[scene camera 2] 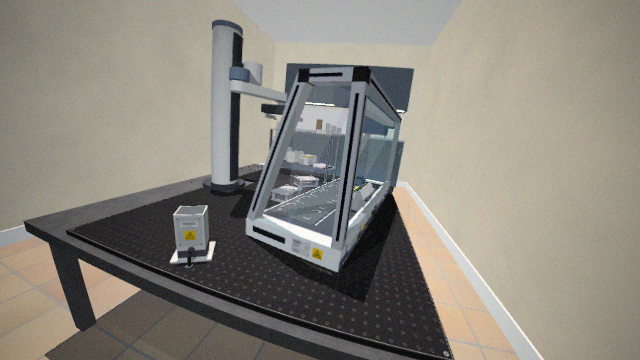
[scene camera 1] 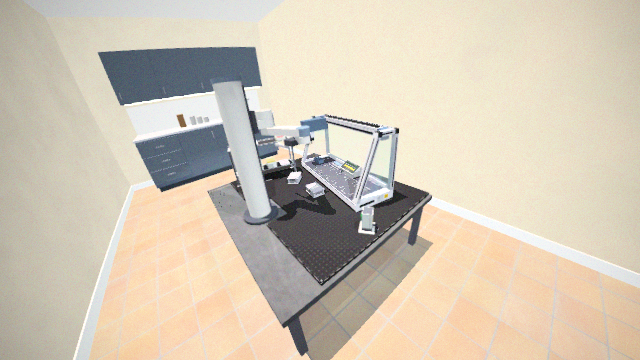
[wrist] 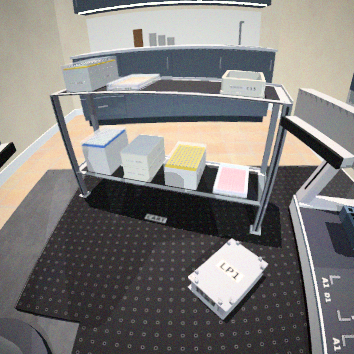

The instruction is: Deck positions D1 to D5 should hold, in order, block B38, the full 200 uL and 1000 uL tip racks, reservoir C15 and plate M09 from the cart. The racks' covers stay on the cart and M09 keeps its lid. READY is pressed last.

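My gripper is open and empty; its black jaws show at both sides of the wrist view, facing the cart. On the upper shelf are a grey box with a yellow band, a flat lidded plate and reservoir C15 at the right. On the lower shelf, left to right, are a blue-banded box, a grey block, a yellow-topped tip rack and a pink-topped plate. Most labels are too small to read. The deck shows D1 at right. READY cannot be made out.
The LP1 stand is in front of the cart. A second white stand lies nearer the arm column. The deck's frame rises at the right. A grey device stands near the table edge.
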